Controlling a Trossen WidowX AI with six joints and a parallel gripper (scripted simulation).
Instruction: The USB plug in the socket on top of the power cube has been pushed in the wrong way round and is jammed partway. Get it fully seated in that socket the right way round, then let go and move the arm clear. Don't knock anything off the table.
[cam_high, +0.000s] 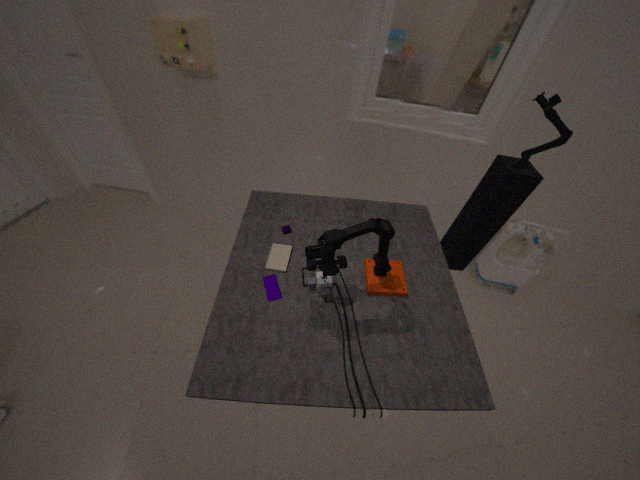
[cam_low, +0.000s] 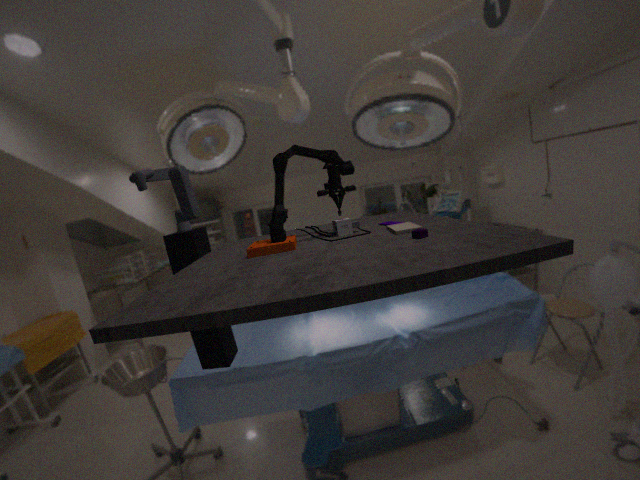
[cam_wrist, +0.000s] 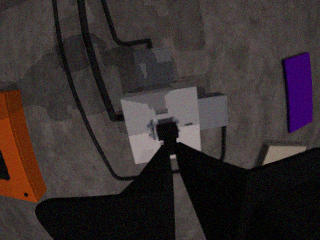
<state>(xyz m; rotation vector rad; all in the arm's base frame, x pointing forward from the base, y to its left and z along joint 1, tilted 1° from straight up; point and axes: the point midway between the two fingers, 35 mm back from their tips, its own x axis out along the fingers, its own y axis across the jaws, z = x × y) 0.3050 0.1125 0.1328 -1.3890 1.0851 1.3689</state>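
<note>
My gripper tip is 2 cm above the black USB plug. From my gripper tip the other things lie so: cream card: 26 cm ahead, 15 cm to the right, 12 cm below; small purple cube: 36 cm to the right, 26 cm ahead, 12 cm below; purple flat card: 26 cm ahead, 13 cm below, 5 cm to the left.
</note>
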